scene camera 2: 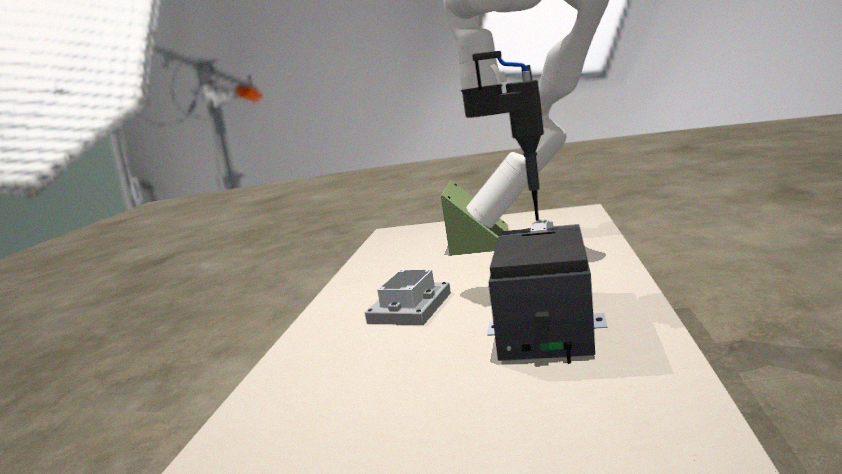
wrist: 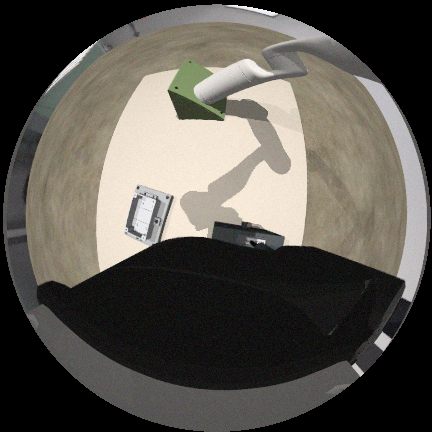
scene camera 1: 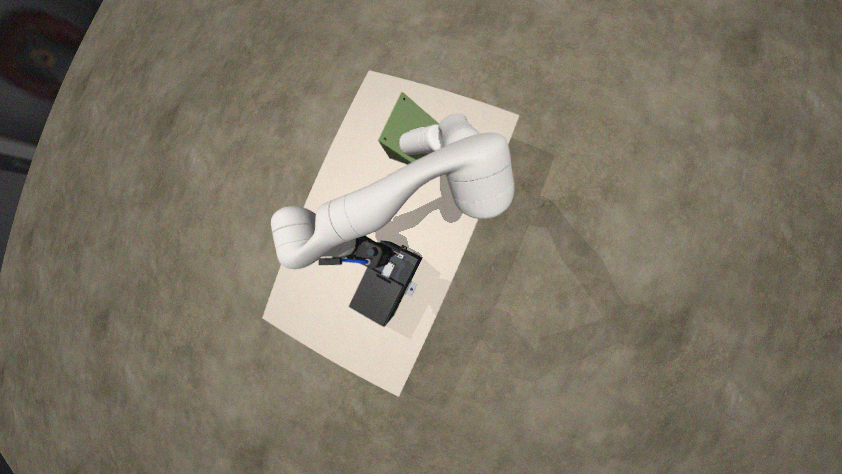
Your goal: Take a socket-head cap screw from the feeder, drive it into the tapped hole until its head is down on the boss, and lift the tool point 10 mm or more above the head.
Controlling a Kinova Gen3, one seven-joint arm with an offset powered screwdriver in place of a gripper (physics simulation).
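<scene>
My gripper, a black powered screwdriver (scene camera 2: 536,219), points down with its thin tip at the white pick-up block (scene camera 2: 541,226) on top of the dark feeder (scene camera 1: 377,299) (scene camera 2: 542,297) (wrist: 227,234). I cannot tell whether the tip touches the block or bears a screw. In the wrist view the driver's black housing (wrist: 200,310) covers the lower half and part of the feeder. The grey workpiece (scene camera 2: 390,298) (wrist: 164,212), an open box on a flat base with small side bosses, sits left of the feeder in scene camera 2. The tapped hole is too small to identify. The arm hides the workpiece in scene camera 1.
The green wedge mount (scene camera 1: 404,114) (scene camera 2: 462,232) (wrist: 187,80) carries the white arm (scene camera 1: 377,200) (scene camera 2: 497,188) (wrist: 225,82) at the back of the pale table top (scene camera 1: 329,329) (scene camera 2: 353,406) (wrist: 150,145). A metal mounting tab (scene camera 1: 411,289) (scene camera 2: 599,320) sticks out from the feeder's side.
</scene>
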